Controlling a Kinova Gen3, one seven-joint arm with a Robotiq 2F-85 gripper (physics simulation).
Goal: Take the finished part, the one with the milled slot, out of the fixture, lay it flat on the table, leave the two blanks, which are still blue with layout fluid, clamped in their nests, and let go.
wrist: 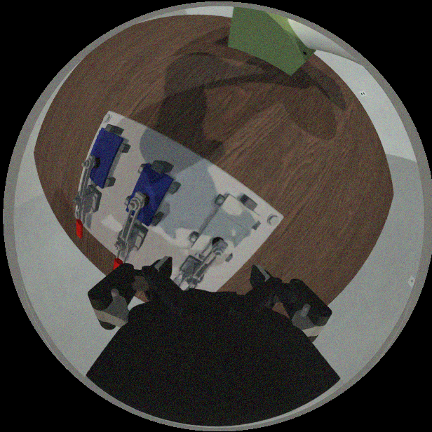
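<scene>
The fixture plate (167,227) is pale and lies on the brown wooden table (310,190). The finished part (231,220) is bare silvery metal and sits in the nest at the plate's right end; a toggle clamp (202,262) stands at its lower edge with its tip over the part. Its slot is hard to make out. Two blue blanks, one (151,187) in the middle nest and one (106,155) in the left nest, lie under their clamps' arms. My gripper (211,270) is open with nothing between its fingers, above the plate's near side, its fingertips around the view of the right clamp.
Red clamp handle tips (79,228) (117,263) stick out at the plate's near left edge. A green block-shaped base (265,40) with a pale cylinder (325,40) stands at the far edge. Locating studs stand around each nest. Dark shadows cross the table beyond the plate.
</scene>
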